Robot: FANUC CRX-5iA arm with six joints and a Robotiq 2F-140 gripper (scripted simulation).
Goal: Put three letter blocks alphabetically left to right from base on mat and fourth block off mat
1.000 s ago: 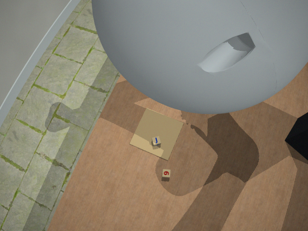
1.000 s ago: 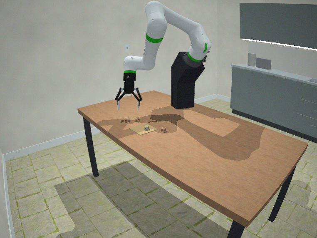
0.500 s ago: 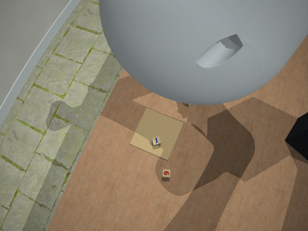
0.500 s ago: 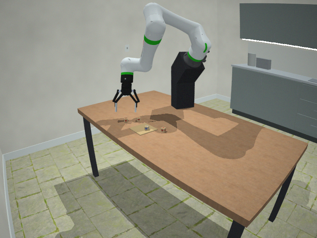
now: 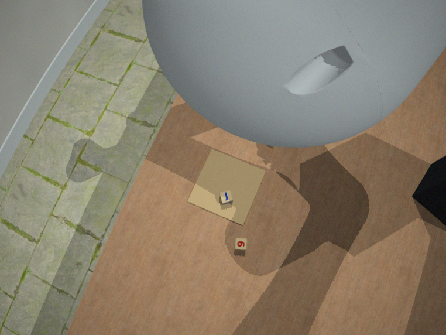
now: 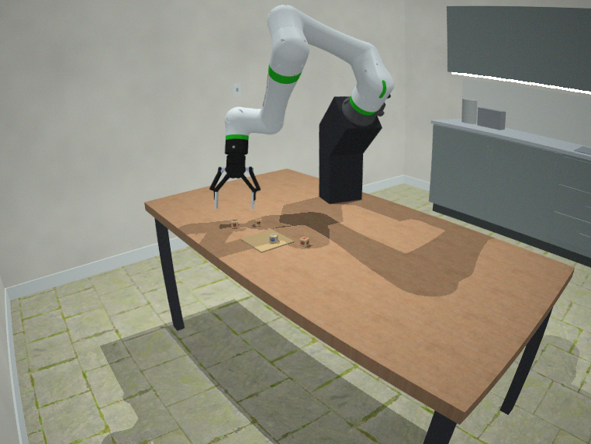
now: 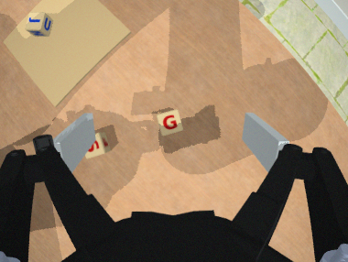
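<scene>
Right now the blue j block is 220 mm to the left of my hand, 60 mm below it and 50 mm behind it. From my hand the other things lie so: tan mat: 190 mm to the left, 80 mm below, 30 mm behind; red g block: 70 mm below, 10 mm ahead; red s block: 80 mm behind, 70 mm below, 40 mm to the left.
</scene>
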